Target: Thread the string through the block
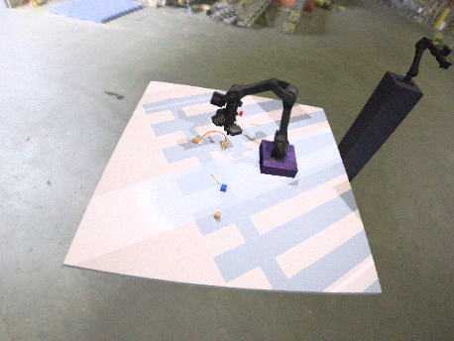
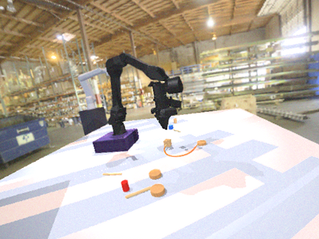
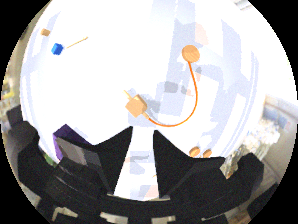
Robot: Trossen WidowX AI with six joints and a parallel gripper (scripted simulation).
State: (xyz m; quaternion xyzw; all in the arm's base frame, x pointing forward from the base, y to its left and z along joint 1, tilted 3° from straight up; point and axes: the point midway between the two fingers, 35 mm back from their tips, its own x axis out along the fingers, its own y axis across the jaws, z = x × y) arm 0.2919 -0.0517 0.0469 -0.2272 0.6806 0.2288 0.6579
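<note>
My gripper tip is 2 cm to the right of the wooden block and 7 cm above it. The rest, counted from my gripper tip: red peg (5 cm behind, 31 cm to the right, 7 cm below); blue cube (6 cm behind, 30 cm to the left, 8 cm below); round wooden button (16 cm ahead, 2 cm to the left, 8 cm below).
</note>
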